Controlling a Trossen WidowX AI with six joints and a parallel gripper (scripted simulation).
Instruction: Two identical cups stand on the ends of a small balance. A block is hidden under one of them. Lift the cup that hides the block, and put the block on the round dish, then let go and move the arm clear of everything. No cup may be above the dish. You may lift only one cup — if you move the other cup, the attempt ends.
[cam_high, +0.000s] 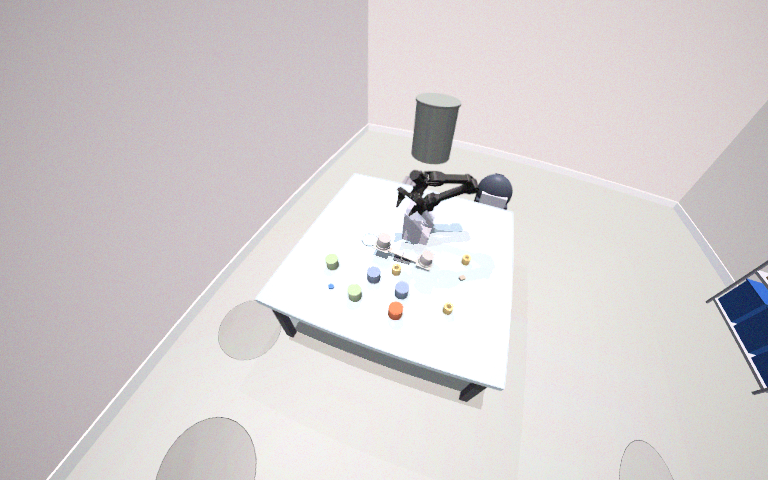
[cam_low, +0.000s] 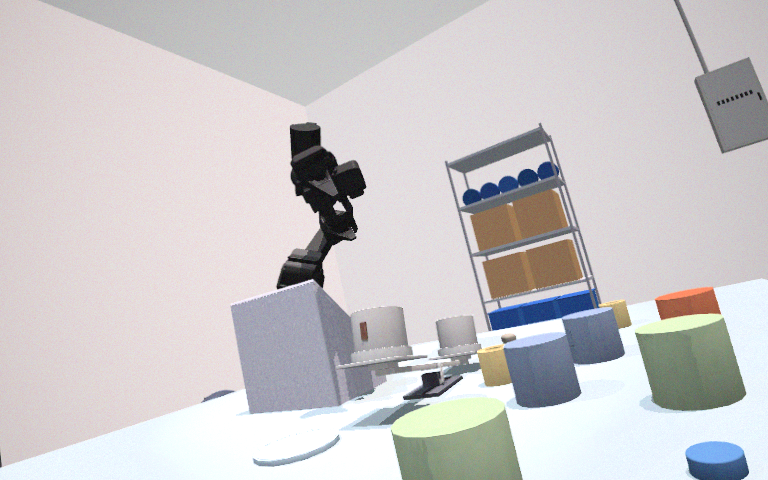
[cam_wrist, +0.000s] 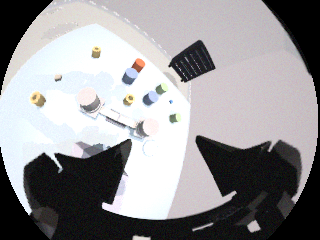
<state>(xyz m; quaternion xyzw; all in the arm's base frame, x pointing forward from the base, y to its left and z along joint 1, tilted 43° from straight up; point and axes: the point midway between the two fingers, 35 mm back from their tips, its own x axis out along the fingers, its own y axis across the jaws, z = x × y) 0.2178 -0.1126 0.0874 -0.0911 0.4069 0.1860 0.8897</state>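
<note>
My gripper tip is now 50 mm short of the cup, 200 mm to the right of it and 230 mm above it. From my gripper tip the other things lie so: small balance (60 mm ahead, 50 mm to the left, 250 mm below); round white dish (10 mm ahead, 190 mm to the right, 290 mm below); plank (70 mm ahead, 50 mm to the left, 270 mm below).
</note>
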